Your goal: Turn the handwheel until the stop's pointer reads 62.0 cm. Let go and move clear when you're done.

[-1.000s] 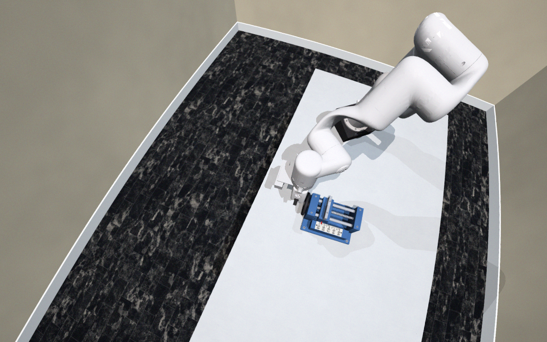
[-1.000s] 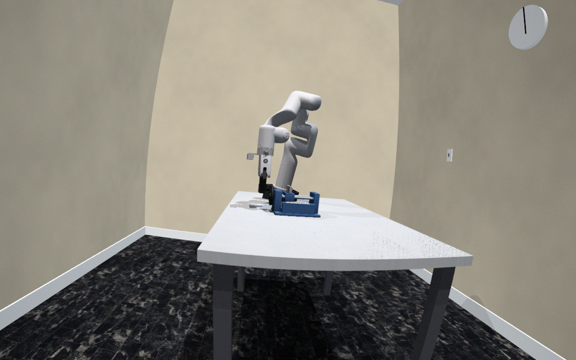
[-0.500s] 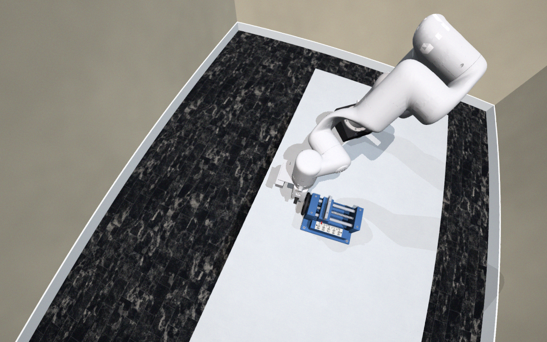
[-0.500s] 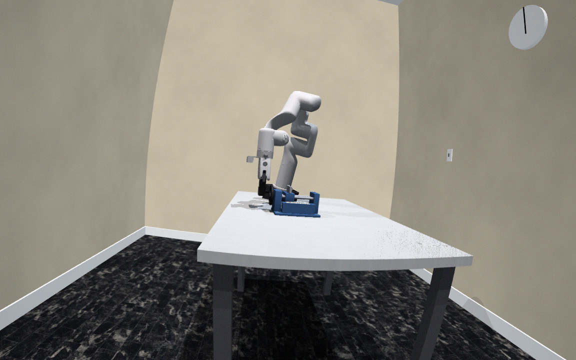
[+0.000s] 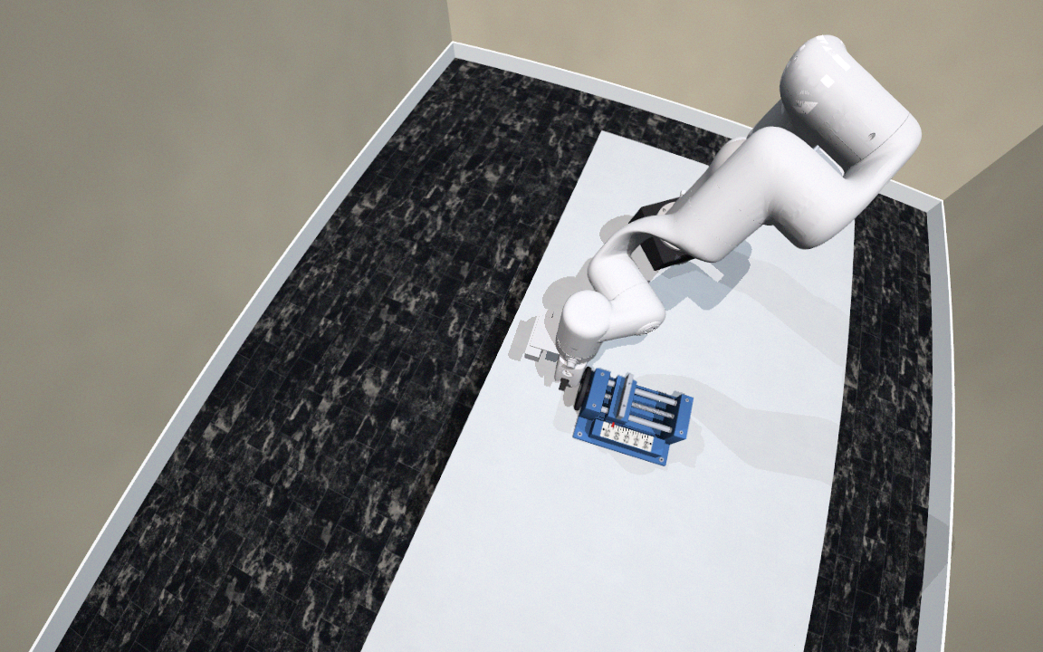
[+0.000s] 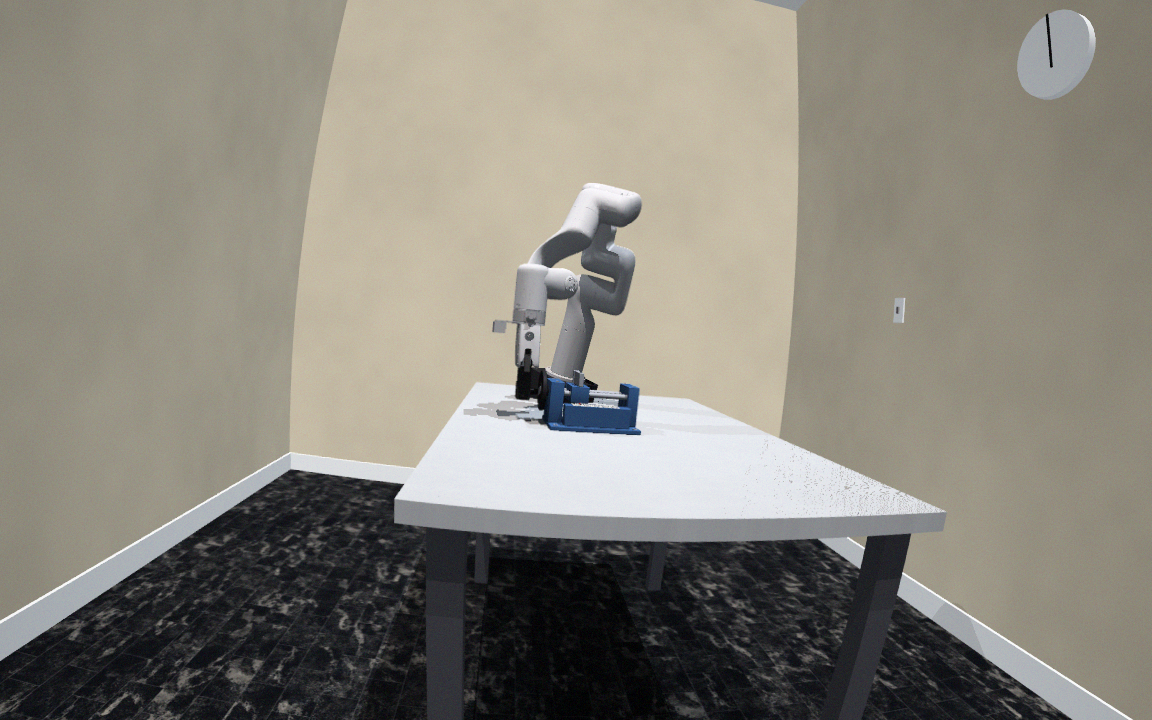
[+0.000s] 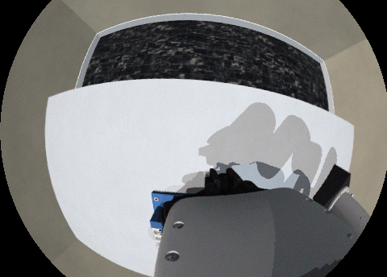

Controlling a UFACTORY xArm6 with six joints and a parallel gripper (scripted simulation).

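My hand is 12 cm to the right of the stop, 5 cm short of it and 2 cm below it. Round my hand: handwheel 2 cm to the left, 1 cm ahead.
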